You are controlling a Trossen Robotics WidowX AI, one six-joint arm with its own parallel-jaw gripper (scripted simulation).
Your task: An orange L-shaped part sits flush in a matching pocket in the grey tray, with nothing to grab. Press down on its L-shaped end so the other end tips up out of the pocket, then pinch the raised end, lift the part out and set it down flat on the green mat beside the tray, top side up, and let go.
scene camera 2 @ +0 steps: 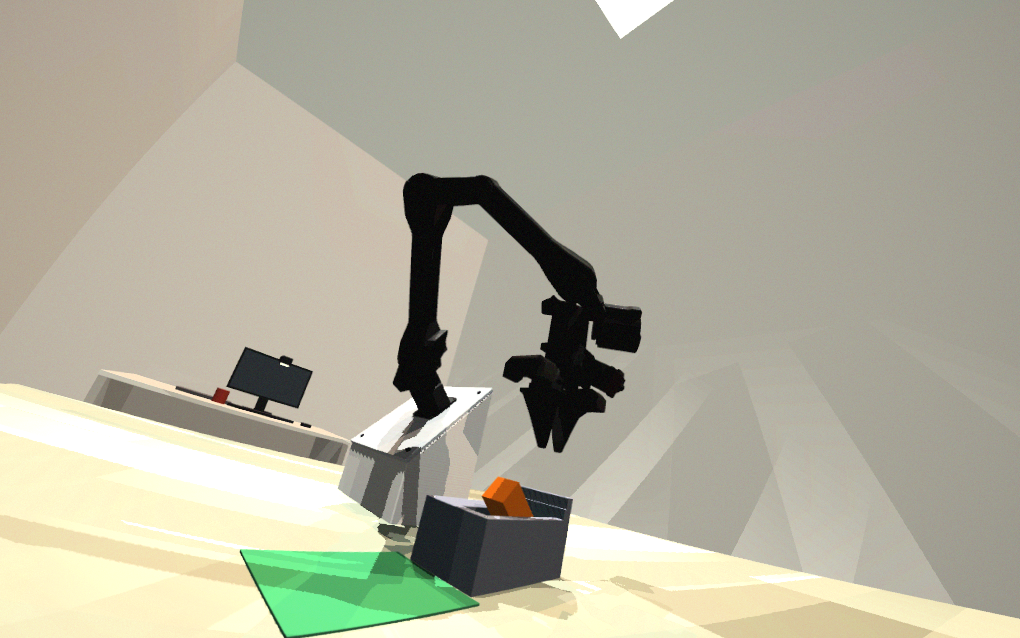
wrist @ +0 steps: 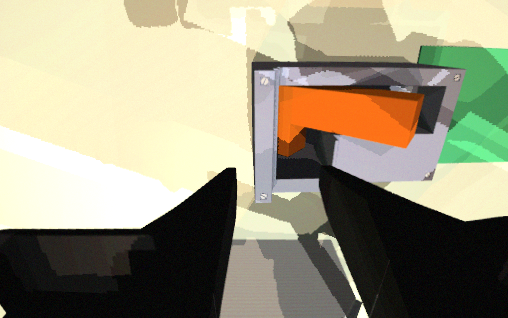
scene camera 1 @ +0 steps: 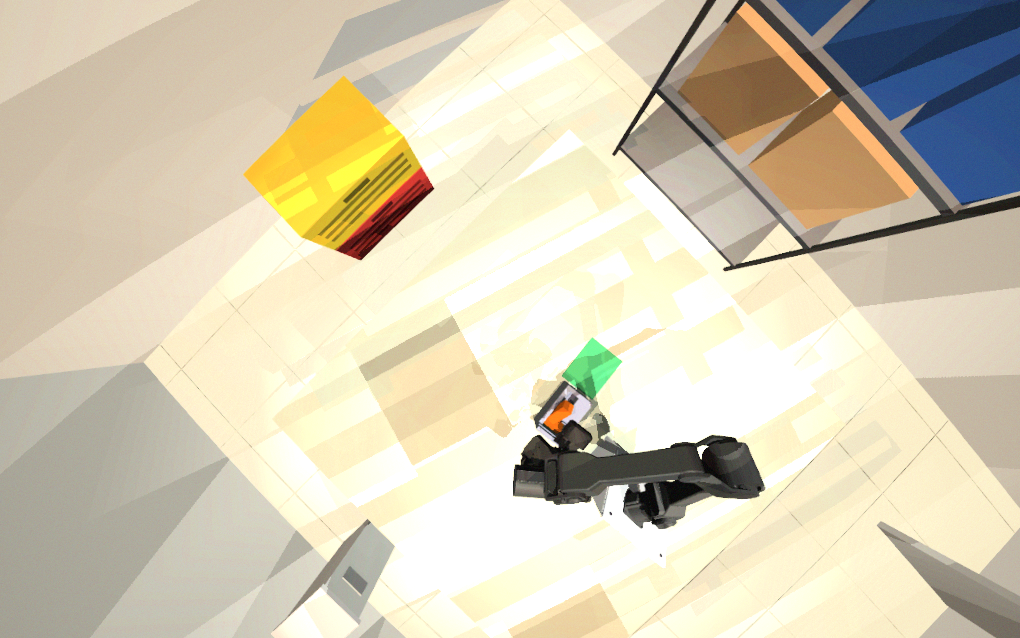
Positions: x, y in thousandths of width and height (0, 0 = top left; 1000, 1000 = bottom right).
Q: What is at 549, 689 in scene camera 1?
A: My gripper.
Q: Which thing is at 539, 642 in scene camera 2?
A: My gripper.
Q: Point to an orange L-shaped part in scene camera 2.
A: At 495, 780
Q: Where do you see a green mat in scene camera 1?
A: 581, 578
